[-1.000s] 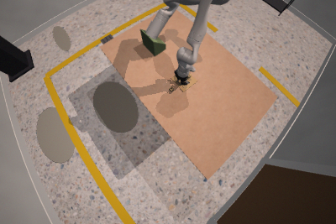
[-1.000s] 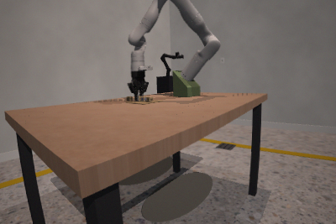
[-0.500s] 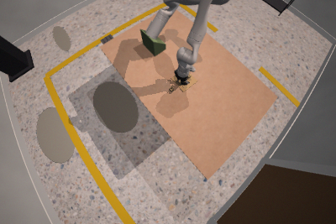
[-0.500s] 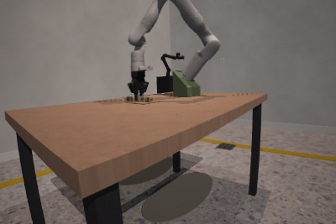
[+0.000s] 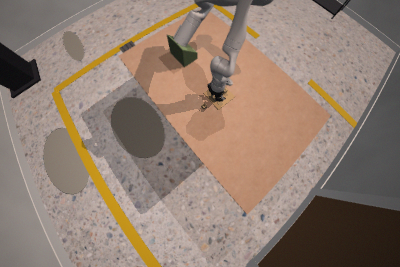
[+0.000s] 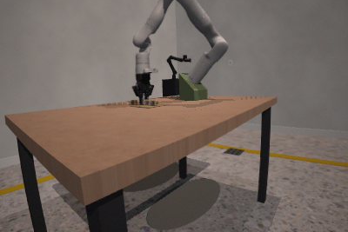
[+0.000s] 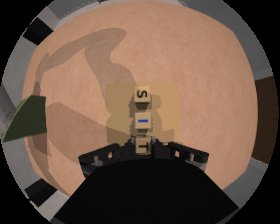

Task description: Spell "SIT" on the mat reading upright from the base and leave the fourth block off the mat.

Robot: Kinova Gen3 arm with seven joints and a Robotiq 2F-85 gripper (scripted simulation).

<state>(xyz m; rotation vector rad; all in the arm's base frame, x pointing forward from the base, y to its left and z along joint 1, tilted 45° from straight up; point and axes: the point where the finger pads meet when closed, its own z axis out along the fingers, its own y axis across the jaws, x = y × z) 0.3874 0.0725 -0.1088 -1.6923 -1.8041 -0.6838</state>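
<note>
Right now my hand is 4 cm to the right of the tan mat and 2 cm above it.
</note>
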